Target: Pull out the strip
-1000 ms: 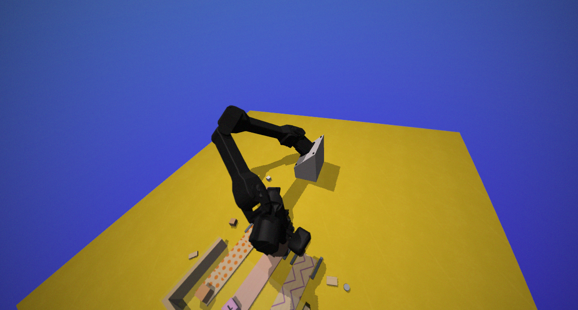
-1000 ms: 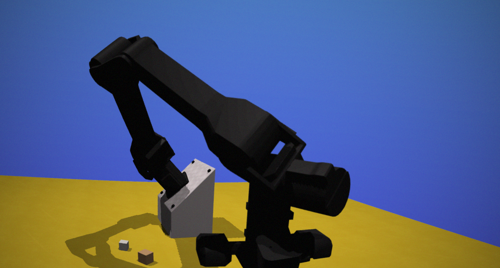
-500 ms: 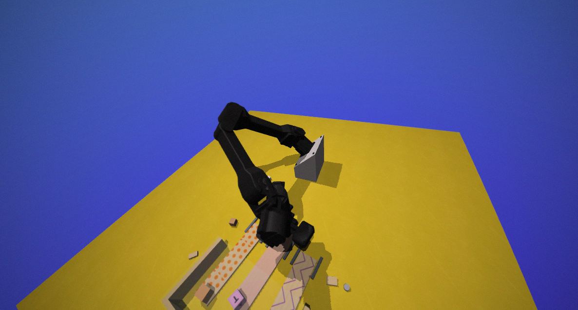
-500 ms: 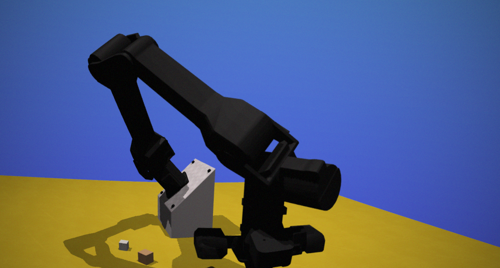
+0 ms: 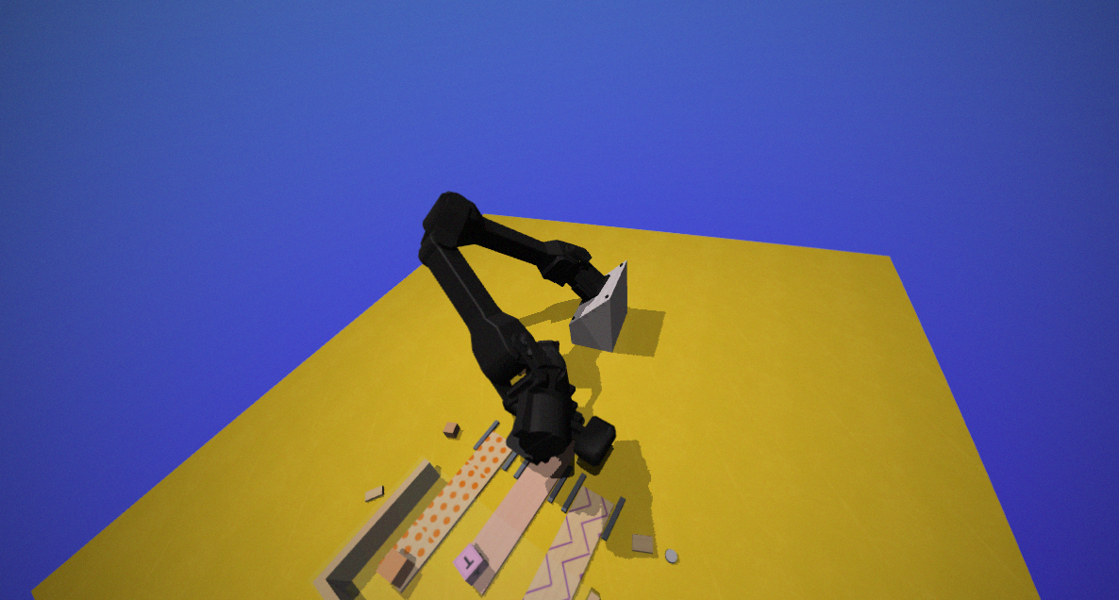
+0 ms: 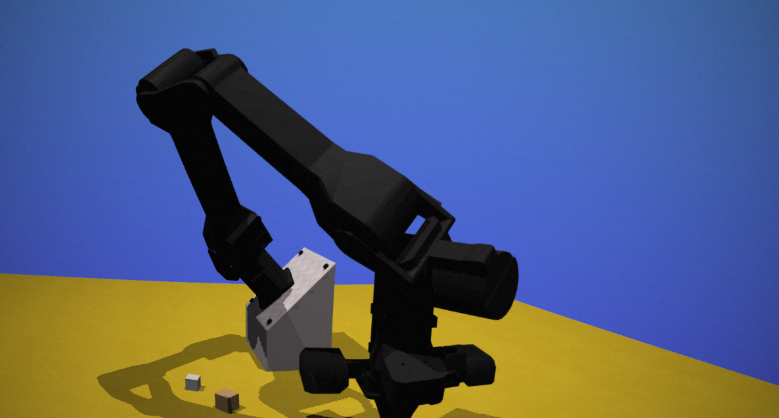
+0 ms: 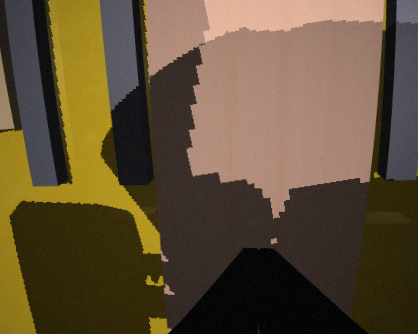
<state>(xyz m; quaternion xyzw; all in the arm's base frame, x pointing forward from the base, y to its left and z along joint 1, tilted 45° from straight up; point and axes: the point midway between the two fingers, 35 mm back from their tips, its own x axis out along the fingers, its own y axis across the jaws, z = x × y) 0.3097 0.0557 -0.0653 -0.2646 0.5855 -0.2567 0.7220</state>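
The labelled pink cube is 210 mm ahead of my gripper tip, 20 mm to the right of it and 20 mm above it.
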